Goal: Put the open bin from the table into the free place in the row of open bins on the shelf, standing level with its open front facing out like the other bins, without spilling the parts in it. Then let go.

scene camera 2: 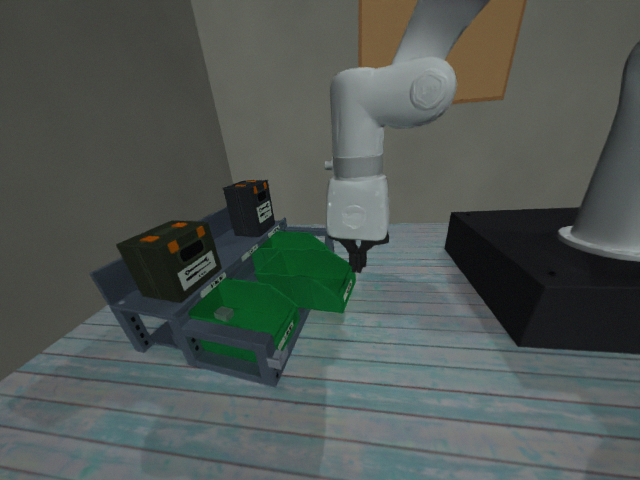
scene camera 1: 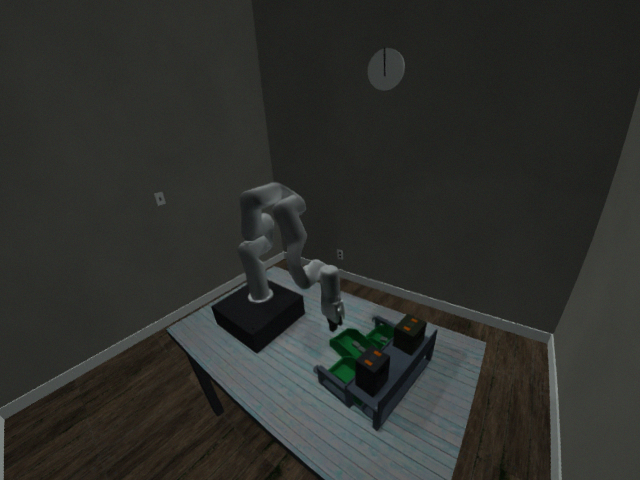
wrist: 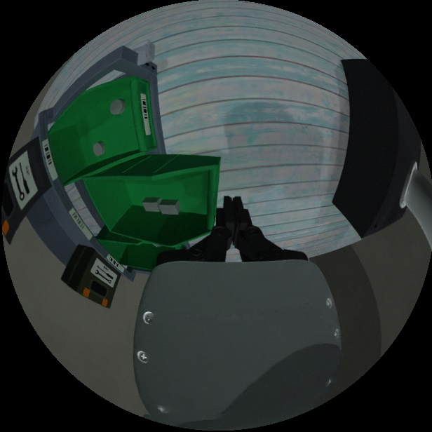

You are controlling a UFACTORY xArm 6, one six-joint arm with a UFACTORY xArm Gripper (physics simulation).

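Seen in the pictures: gripper, between the fingertips: (scene camera 2: 357, 269) (scene camera 1: 333, 329); arm's base, origin of its link: (scene camera 2: 608, 243) (scene camera 1: 260, 296).
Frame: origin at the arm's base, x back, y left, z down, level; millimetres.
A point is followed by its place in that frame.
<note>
The middle green open bin (scene camera 1: 347, 343) {y 150, x -460, z 92 mm} (scene camera 2: 323, 294) {y 186, x -453, z 55 mm} (wrist: 192, 185) holds two grey blocks. It sits askew between two green bins, its front sticking out past the front of the grey-blue shelf (scene camera 1: 400, 362) {y 165, x -711, z 14 mm} (scene camera 2: 227, 331) {y 320, x -544, z 31 mm} (wrist: 52, 220). Whether its base is level is unclear. One neighbour bin (scene camera 1: 342, 370) {y 46, x -535, z 107 mm} (wrist: 80, 125) holds two round parts. The other (scene camera 1: 380, 335) {y 297, x -523, z 107 mm} (scene camera 2: 248, 304) {y 211, x -603, z 90 mm} (wrist: 142, 256) holds a grey block. My gripper (scene camera 1: 333, 328) {y 125, x -404, z 33 mm} (scene camera 2: 357, 268) {y 125, x -404, z 33 mm} (wrist: 230, 207) is shut and empty. Its fingertips are close outside the middle bin's front wall, around rim height. Contact is not clear.
Two dark boxes with orange clips, one (scene camera 1: 372, 370) {y -5, x -718, z -106 mm} (scene camera 2: 250, 209) {y 71, x -662, z -56 mm} (wrist: 21, 180) and another (scene camera 1: 409, 334) {y 216, x -704, z -80 mm} (scene camera 2: 170, 260) {y 297, x -638, z -56 mm} (wrist: 85, 272), stand on the shelf's upper board behind the bins. The arm's black base block (scene camera 1: 253, 317) {y -103, x -117, z 5 mm} (scene camera 2: 506, 263) {y 81, x -164, z 13 mm} (wrist: 372, 145) stands on the table opposite the bins' fronts.
</note>
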